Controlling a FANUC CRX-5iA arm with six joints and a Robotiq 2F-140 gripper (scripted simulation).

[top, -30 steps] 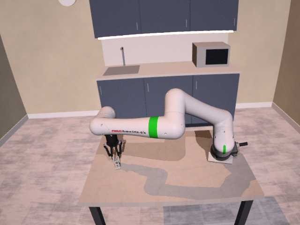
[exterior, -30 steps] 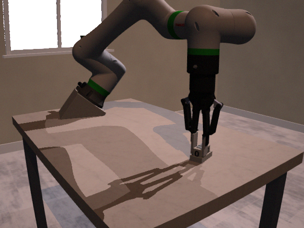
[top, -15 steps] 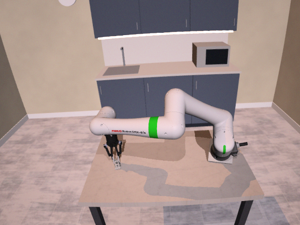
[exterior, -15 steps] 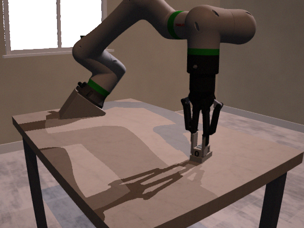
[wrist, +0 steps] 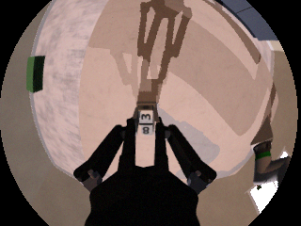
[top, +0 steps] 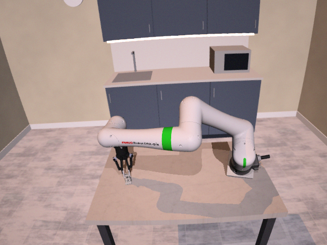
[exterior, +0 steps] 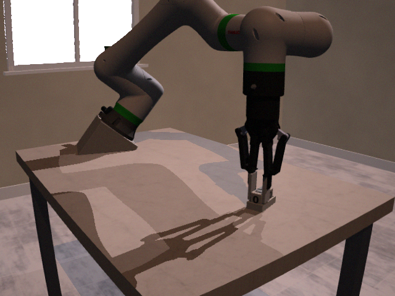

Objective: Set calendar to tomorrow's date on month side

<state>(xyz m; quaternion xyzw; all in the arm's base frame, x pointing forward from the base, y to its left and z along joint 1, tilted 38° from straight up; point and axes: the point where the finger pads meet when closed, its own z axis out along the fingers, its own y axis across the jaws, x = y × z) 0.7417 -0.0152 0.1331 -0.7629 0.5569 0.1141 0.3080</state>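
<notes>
Now: hand 10 mm past the wooden calendar tray, 20 mm to the right of it and 40 mm above it.
</notes>
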